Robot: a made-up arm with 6 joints.
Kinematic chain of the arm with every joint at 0, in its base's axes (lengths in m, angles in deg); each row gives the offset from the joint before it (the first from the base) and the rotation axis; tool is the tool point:
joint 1: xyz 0 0 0.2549 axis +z
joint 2: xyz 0 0 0 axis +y
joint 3: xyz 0 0 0.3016 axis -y
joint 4: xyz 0 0 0 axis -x
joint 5: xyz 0.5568 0 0 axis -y
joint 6: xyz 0 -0.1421 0 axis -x
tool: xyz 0 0 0
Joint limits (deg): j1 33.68..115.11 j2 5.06..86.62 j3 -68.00..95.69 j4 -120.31..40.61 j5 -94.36..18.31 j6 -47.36..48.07
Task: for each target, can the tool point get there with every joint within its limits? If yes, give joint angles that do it. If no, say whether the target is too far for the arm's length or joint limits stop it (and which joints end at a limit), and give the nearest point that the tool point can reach.
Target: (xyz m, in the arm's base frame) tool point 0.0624 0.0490 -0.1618
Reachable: yes | joints 89.46 69.66 -31.50 -64.16 -36.13 -2.50
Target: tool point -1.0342 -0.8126 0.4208
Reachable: no: too far | nearest point -0.2067 -0.1624 0.1624 | short by 1.084 m
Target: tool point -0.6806 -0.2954 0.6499
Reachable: no: joint limits stop it (at a limit: joint 1, joint 2, joint 3) | nearest point -0.2311 -0.1257 0.1606 | short by 0.686 m
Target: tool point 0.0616 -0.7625 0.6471
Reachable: no: joint limits stop it (at a limit: joint 2, joint 3) | nearest point 0.0212 -0.2620 0.1624 | short by 0.698 m
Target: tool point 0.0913 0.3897 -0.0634
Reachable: yes | joints 96.32 44.45 -33.22 19.87 -17.69 14.45
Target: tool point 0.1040 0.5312 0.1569
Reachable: yes | joints 93.21 21.93 -25.55 19.88 -72.00 13.52
